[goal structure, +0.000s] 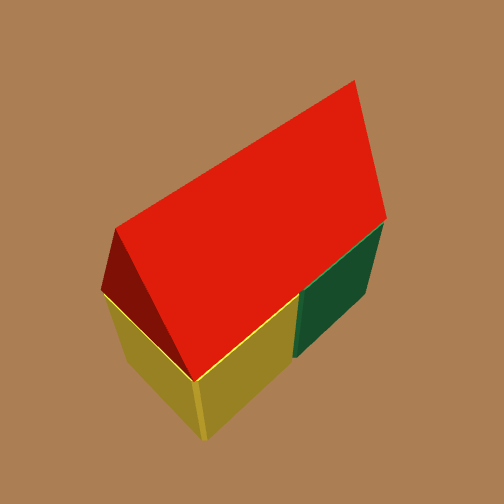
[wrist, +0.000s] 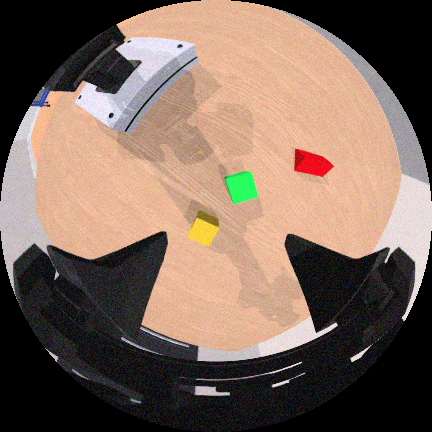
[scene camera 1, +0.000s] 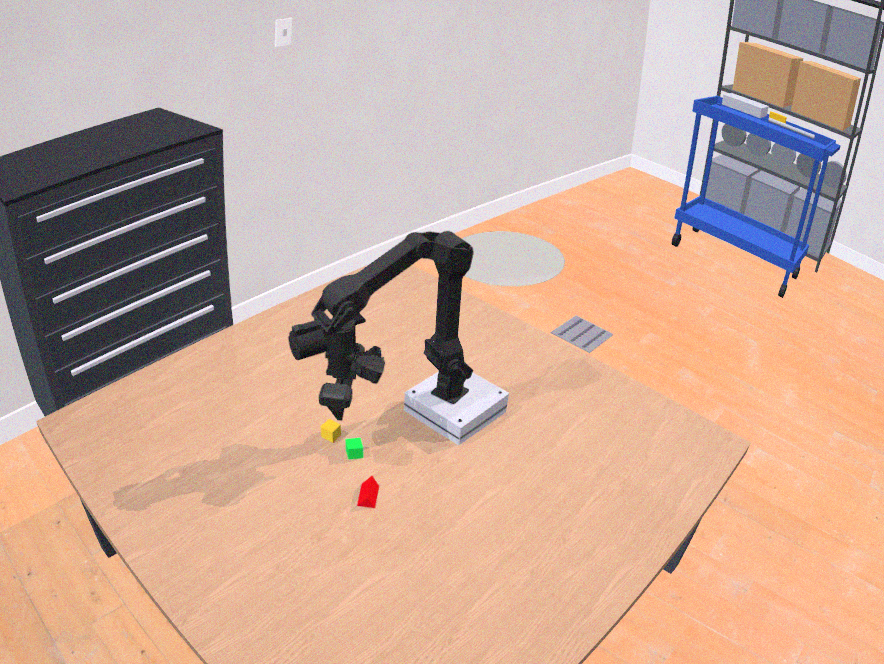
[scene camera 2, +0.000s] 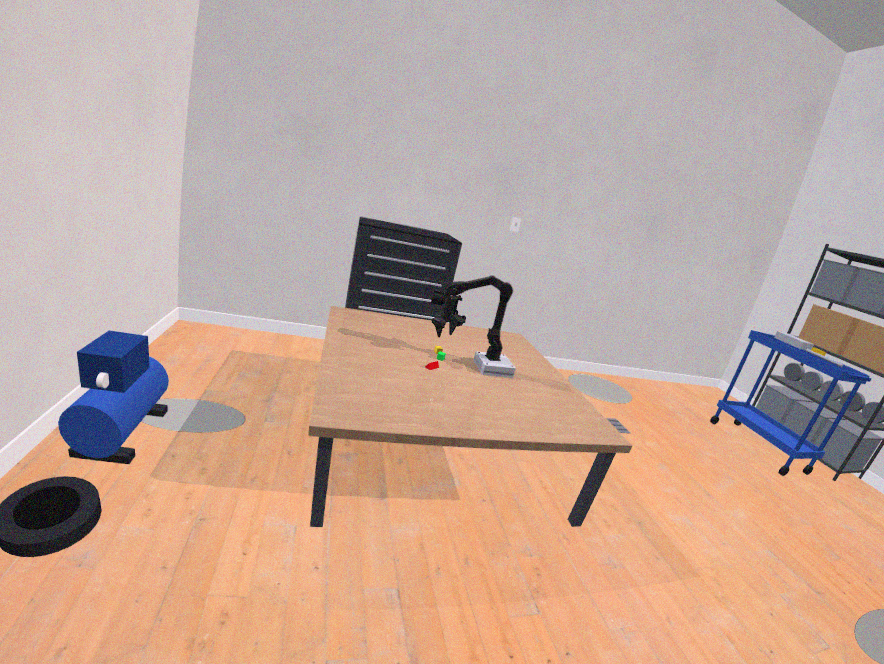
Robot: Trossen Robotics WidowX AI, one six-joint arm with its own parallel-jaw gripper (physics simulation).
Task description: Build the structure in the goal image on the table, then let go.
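Places are measured from the arm's base along level axes (x left, y back, z up), in millimetres.
Where they show: gripper, fingertip midpoint: (wrist: 228, 239) (scene camera 2: 444, 336); arm's base, link origin: (wrist: 116, 75) (scene camera 1: 449, 392) (scene camera 2: 492, 358).
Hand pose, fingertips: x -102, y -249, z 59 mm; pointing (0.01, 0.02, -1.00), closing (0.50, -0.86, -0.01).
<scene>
Each offset is from my fingertips to the centre of the thing. Level surfaces: height alone.
A yellow cube @(dy +4, dx -45, dz -98 mm) (scene camera 1: 330, 430) (scene camera 2: 438, 349) (wrist: 203, 232) and a green cube @(dy -7, dx +32, dz -98 mm) (scene camera 1: 354, 448) (scene camera 2: 441, 355) (wrist: 242, 187) sit on the table, close together with a small gap between them. A red block @(dy -89, dx +132, dz -107 mm) (scene camera 1: 368, 493) (scene camera 2: 432, 365) (wrist: 312, 163) with one pointed end lies on the table, apart from both cubes and on the green cube's side. My gripper (scene camera 1: 350, 400) (scene camera 2: 445, 333) (wrist: 228, 239) is open and empty, pointing down above the table near the yellow cube. In the wrist view the yellow cube shows just ahead of the gap between the fingers, nearer the left finger.
The arm's pale base plate (scene camera 1: 457, 421) (scene camera 2: 494, 367) (wrist: 150, 82) stands on the table @(dz -115 mm) (scene camera 1: 500, 543) (scene camera 2: 464, 410) (wrist: 340, 100) beside the blocks. A black drawer cabinet (scene camera 1: 135, 250) (scene camera 2: 407, 268) stands behind the table. A blue cart (scene camera 1: 743, 232) (scene camera 2: 768, 428) stands off on the floor.
</scene>
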